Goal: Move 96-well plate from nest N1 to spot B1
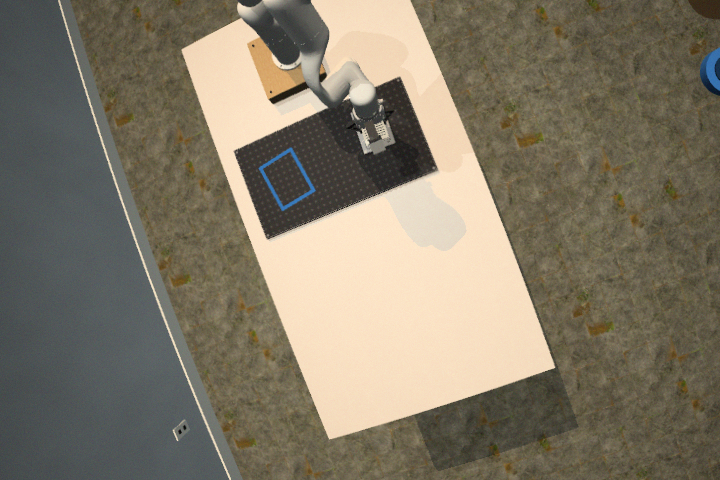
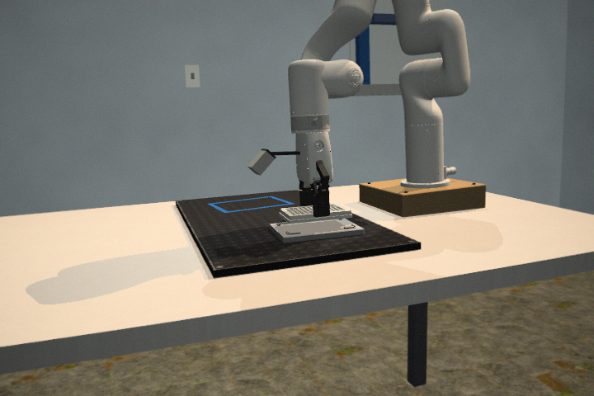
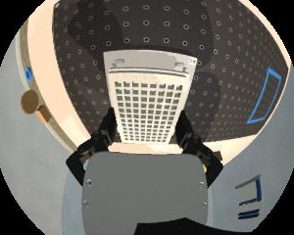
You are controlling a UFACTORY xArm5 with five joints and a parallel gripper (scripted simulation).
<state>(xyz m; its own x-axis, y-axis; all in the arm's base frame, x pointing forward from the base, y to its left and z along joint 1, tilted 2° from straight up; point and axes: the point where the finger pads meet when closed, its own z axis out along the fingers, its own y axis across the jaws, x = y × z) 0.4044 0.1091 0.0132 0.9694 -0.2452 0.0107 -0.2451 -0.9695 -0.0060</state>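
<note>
Now: the grey plate nest N1 40 mm below my hand. The rest, counted from my hand: white 96-well plate 10 mm below.
</note>
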